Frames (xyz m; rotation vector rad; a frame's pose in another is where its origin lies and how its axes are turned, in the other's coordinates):
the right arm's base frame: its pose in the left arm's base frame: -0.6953 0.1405 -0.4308 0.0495 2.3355 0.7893
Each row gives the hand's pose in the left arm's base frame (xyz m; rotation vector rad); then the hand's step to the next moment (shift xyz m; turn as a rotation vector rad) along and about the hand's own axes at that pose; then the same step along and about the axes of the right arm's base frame.
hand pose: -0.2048 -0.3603 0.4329 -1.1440 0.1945 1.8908
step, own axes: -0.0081 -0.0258 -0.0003 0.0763 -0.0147 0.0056
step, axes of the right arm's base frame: -0.0219 0.0123 0.0099 0.0483 0.0198 0.0578
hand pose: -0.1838 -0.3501 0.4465 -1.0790 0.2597 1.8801
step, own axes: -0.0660 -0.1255 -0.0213 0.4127 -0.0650 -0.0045
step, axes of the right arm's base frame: -0.1332 0.0309 0.0433 0.2622 0.0699 0.3177
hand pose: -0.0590 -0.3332 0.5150 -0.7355 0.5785 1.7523
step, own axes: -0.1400 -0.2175 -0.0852 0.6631 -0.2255 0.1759
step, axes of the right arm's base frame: -0.2413 -0.0944 0.0837 0.3245 0.2997 0.5712
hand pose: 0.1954 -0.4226 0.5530 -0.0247 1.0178 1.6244
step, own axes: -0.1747 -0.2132 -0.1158 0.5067 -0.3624 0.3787
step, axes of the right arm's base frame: -0.1244 -0.2661 0.0560 0.0466 0.3225 0.6522
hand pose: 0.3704 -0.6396 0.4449 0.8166 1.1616 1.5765
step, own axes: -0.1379 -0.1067 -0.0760 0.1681 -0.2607 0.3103
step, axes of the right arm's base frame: 0.0315 -0.1876 -0.0015 -0.0905 0.0825 0.4213
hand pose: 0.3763 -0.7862 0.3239 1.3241 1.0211 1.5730
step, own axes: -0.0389 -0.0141 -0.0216 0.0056 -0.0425 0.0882
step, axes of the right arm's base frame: 0.0211 -0.0404 -0.0103 -0.0483 -0.0090 0.0849
